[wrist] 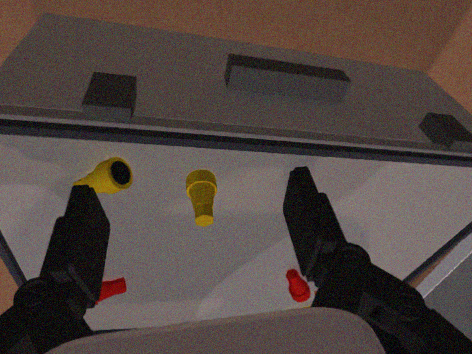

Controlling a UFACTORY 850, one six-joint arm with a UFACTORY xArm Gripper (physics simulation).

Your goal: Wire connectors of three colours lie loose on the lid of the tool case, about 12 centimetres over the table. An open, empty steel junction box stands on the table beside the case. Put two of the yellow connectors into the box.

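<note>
My gripper is open and empty, its fingers wide apart above the lid of the tool case. A yellow connector lies on the lid between the two fingers in the view, its narrow end toward the bottom of the view. A second yellow connector lies at the left; the left fingertip hides part of its narrow end. A red connector shows beside the left finger. Another red connector lies beside the right finger. A small bit of yellow shows at the gripper body's edge, mostly hidden. The junction box cannot be made out for certain.
The case's grey side with a handle and two latches spans the top of the view. A dark rim runs along the lid's edge. A grey surface, partly in view, lies at the lower right beyond the lid.
</note>
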